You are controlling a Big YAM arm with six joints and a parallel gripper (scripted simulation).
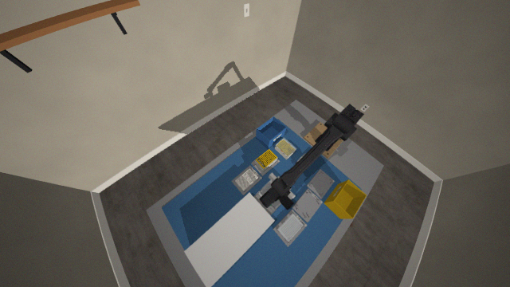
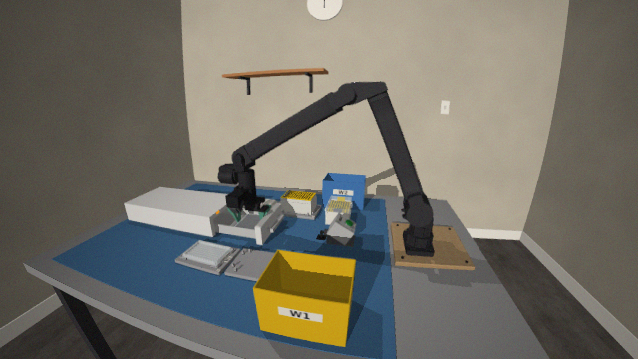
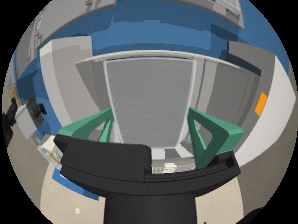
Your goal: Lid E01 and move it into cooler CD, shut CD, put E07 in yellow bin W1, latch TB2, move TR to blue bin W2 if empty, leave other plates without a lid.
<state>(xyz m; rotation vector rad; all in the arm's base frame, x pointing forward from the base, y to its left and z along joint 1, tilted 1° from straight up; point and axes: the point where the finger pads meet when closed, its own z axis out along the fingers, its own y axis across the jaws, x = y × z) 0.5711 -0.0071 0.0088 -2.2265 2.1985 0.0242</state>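
Right now the grey plate lid is right at my hand. Round my hand: cooler drawer: 3 cm ahead; black plate: right at my hand; white plate: 18 cm to the right, 5 cm ahead, 1 cm below.
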